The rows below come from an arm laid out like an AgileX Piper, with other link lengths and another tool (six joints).
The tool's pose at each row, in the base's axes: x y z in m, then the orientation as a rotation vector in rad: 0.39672 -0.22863 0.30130 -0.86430 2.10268 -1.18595; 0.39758 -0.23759 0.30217 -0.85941 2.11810 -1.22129; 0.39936 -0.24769 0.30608 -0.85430 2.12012 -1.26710; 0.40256 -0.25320 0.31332 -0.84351 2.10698 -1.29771; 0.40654 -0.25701 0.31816 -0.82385 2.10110 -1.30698; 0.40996 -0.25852 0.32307 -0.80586 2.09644 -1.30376; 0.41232 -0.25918 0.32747 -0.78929 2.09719 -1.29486; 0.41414 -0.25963 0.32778 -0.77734 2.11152 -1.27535; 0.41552 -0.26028 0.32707 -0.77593 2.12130 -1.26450; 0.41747 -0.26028 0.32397 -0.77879 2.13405 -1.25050; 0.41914 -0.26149 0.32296 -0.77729 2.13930 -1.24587; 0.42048 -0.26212 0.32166 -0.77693 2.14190 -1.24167; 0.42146 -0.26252 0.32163 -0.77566 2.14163 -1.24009; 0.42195 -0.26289 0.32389 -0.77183 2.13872 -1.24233
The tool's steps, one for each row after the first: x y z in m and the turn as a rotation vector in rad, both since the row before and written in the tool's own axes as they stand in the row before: 0.00613 -0.00455 0.00484 0.00928 0.03113 -0.01094; 0.00587 -0.00781 0.00501 0.02117 0.02720 -0.01398; 0.00112 -0.00930 0.00230 0.02409 0.00891 -0.00307; -0.00039 -0.00665 0.00307 0.01287 0.00381 0.01074; -0.00177 -0.00575 0.00137 0.00613 -0.00232 0.01438; -0.00169 -0.00473 0.00035 0.00012 -0.00165 0.01512; -0.00096 -0.00080 0.00143 -0.01361 0.00187 0.01468; -0.00037 0.00012 0.00164 -0.01003 0.00162 0.00425; -0.00084 0.00240 0.00264 -0.01431 0.00155 0.00213; -0.00013 0.00007 0.00229 -0.00462 0.00166 0.00230; -0.00027 0.00062 0.00185 -0.00330 -0.00024 0.00160; -0.00039 -0.00034 0.00092 -0.00026 -0.00085 0.00153; -0.00045 -0.00226 -0.00042 0.00368 -0.00043 0.00213
